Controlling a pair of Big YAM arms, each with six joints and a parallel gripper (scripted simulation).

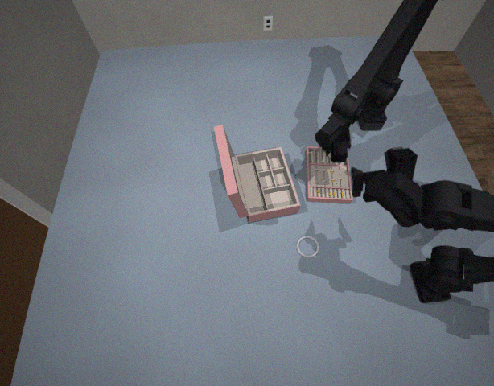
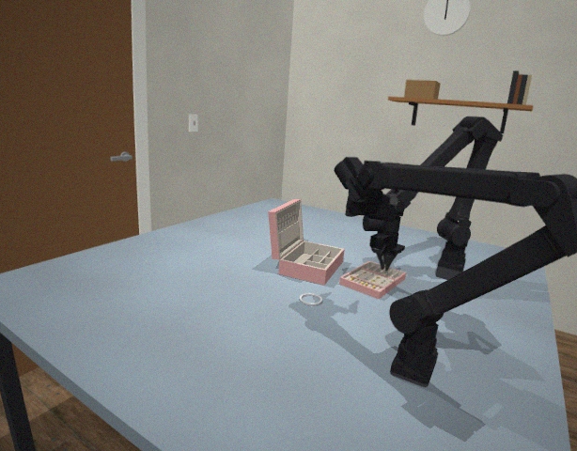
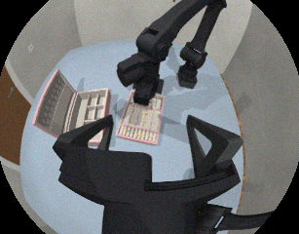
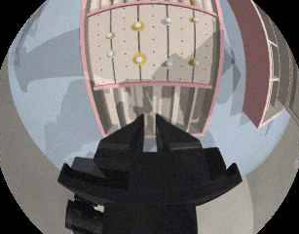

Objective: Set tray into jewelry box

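The pink tray lies 70 mm to the left of my right hand, 20 mm below it and 20 mm ahead of it. The rest, counted from my right hand: pink jewelry box: 270 mm ahead, 100 mm to the left, 80 mm above.
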